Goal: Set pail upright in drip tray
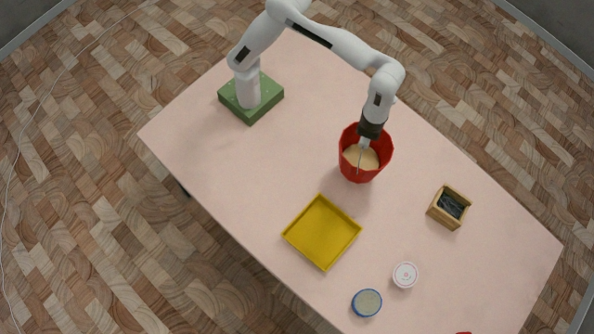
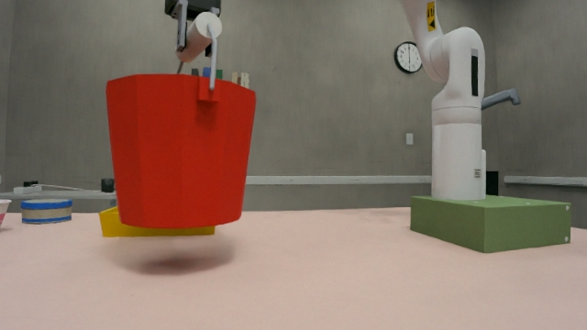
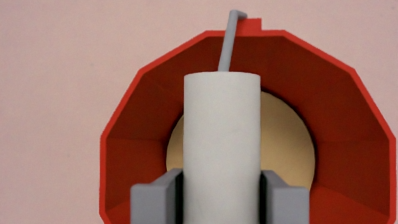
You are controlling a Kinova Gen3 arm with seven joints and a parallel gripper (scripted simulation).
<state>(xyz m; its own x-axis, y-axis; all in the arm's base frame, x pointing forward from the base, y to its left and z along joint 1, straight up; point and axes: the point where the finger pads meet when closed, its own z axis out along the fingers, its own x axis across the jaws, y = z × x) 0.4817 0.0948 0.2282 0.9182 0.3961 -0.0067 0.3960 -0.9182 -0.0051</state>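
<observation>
Right now my hand is 1 cm short of the red pail and 10 cm above it. The rest, counted from my hand: yellow drip tray 9 cm ahead, 27 cm to the right, 29 cm below; then wooden box 39 cm ahead, 14 cm to the left, 26 cm below.
</observation>
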